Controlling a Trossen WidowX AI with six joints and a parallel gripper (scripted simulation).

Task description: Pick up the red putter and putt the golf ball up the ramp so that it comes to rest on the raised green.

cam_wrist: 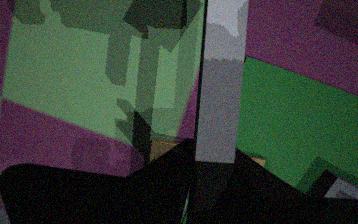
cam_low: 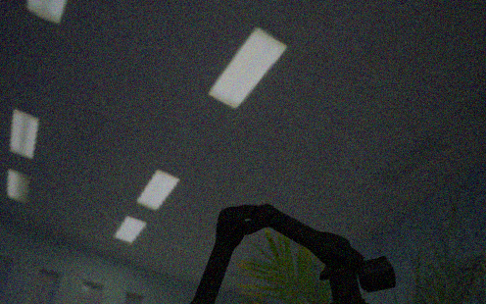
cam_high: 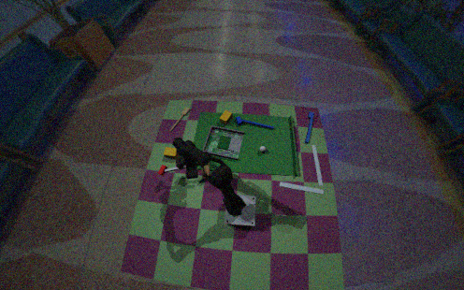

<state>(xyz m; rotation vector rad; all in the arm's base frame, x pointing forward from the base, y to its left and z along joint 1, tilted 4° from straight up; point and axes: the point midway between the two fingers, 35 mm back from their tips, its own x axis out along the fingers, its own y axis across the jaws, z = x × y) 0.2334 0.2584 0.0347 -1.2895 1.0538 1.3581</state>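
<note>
Right now my gripper tip is 8 cm to the right of the red putter, 1 cm below it and 1 cm past it. Also, from my gripper tip: wooden stick: 46 cm ahead, 18 cm to the left, 10 cm below; green putting mat: 32 cm to the right, 24 cm ahead, 11 cm below; white golf ball: 44 cm to the right, 17 cm ahead, 8 cm below.
</note>
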